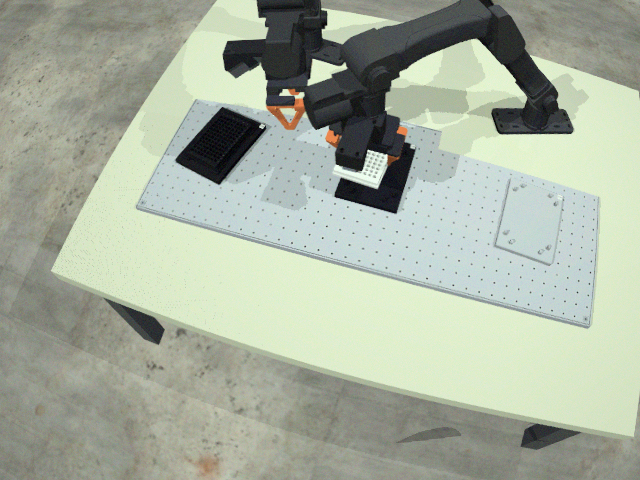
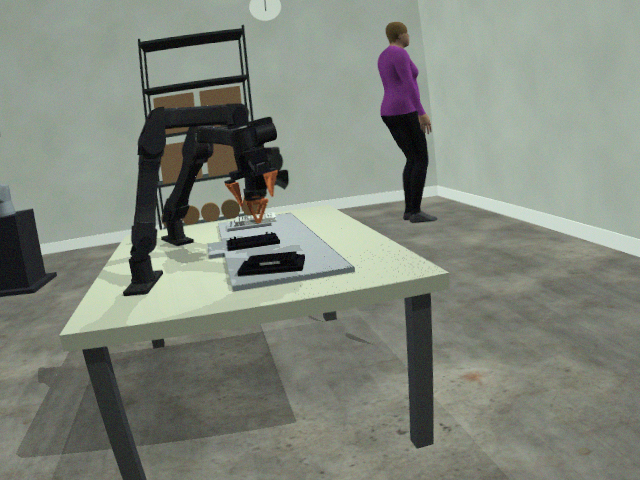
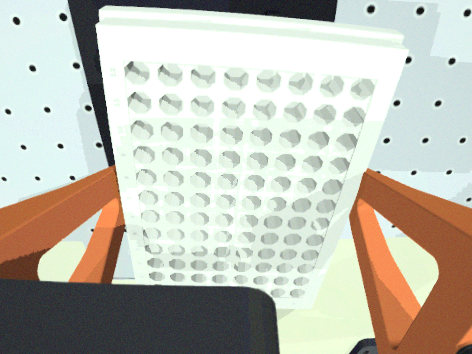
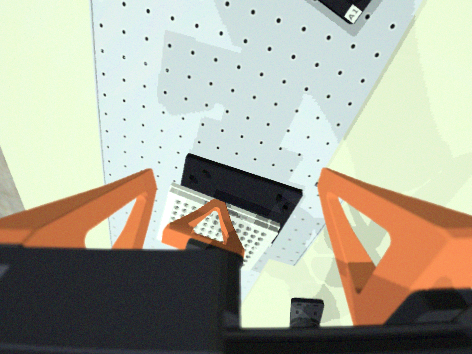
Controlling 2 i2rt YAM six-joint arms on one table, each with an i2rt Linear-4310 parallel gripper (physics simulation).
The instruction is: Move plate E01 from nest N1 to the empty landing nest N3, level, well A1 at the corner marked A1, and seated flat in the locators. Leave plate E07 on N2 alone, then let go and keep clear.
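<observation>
White well plate E01 (image 1: 374, 170) (image 2: 249, 222) (image 3: 241, 168) (image 4: 256, 232) hangs a little above the black nest N1 (image 1: 391, 192) (image 2: 252, 241) (image 4: 241, 186), near the middle of the perforated board. My left gripper (image 1: 366, 150) (image 3: 237, 177) is shut on the plate, one orange finger on each long side. My right gripper (image 1: 286, 114) (image 4: 237, 177) is open and empty. It hovers higher, just to the left of the left gripper. Black plate E07 (image 1: 220, 139) (image 2: 271, 262) sits on nest N2 at the board's left end. The grey landing nest N3 (image 1: 530, 224) lies at the right end with nothing on it.
The grey perforated board (image 1: 318, 229) (image 2: 318, 257) lies on the pale green table (image 1: 270, 310) (image 2: 375, 271). An A1 label (image 4: 352, 14) marks a corner of N2. The left arm's base (image 1: 528, 119) stands at the back right. A person (image 2: 401, 95) and a shelf rack (image 2: 143, 67) stand beyond the table.
</observation>
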